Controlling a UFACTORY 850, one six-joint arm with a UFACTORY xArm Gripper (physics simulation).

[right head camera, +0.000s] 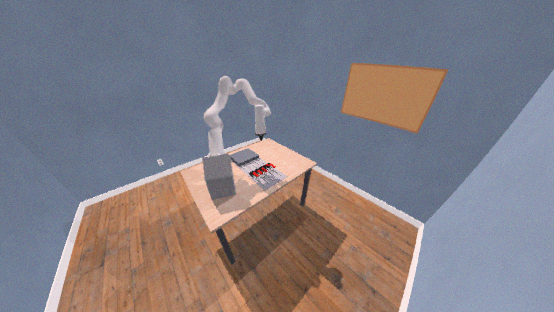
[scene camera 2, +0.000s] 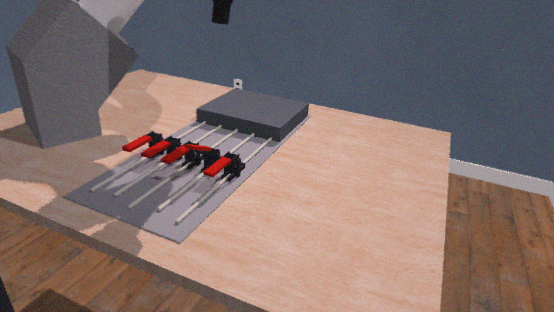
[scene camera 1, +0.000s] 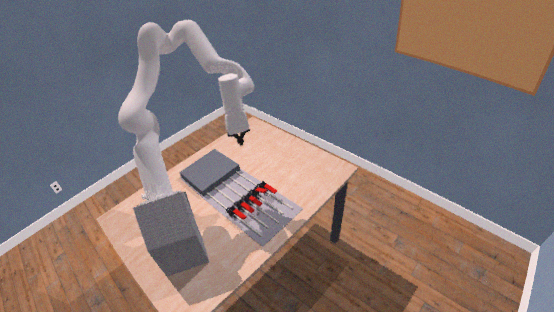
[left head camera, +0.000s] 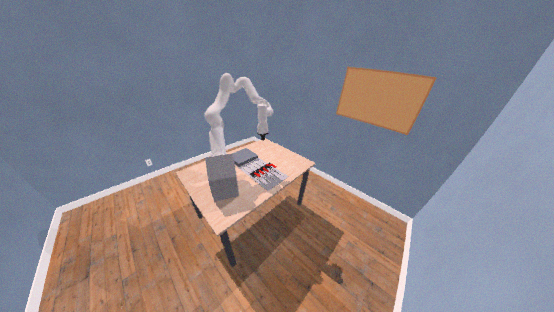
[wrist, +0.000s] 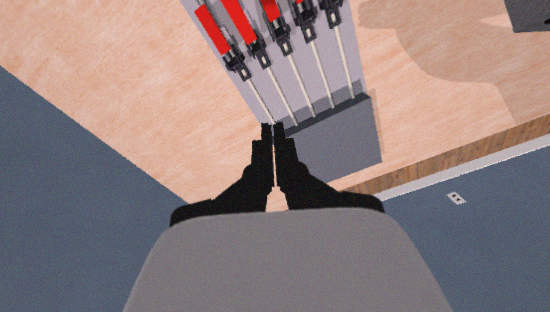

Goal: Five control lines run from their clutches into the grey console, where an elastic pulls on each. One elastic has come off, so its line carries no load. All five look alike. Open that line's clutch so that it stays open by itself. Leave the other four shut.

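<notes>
The grey console (scene camera 1: 211,170) (scene camera 2: 255,107) (wrist: 345,140) lies flat at one end of a thin grey plate (scene camera 2: 167,231). Five pale lines run from it through black clutches with red levers. In scene camera 2, four levers slant down toward the lines' free ends. The second lever from the right (scene camera 2: 201,148) (wrist: 238,22) sits at a different angle, tipped up more than the others. The outermost lever beside it (scene camera 2: 217,166) (wrist: 211,30) slants down. Whether any line is slack cannot be told. My gripper (left head camera: 263,138) (right head camera: 261,138) (scene camera 1: 241,143) (scene camera 2: 221,22) (wrist: 272,137) is shut and empty, high above the table, apart from the clutches.
A big grey block (left head camera: 222,177) (right head camera: 219,177) (scene camera 1: 172,232) (scene camera 2: 60,85) carries the arm on the wooden table (scene camera 1: 300,155) (scene camera 2: 350,215), to one side of the plate. A cork-coloured board (left head camera: 385,100) (right head camera: 392,97) (scene camera 1: 470,40) hangs on the wall.
</notes>
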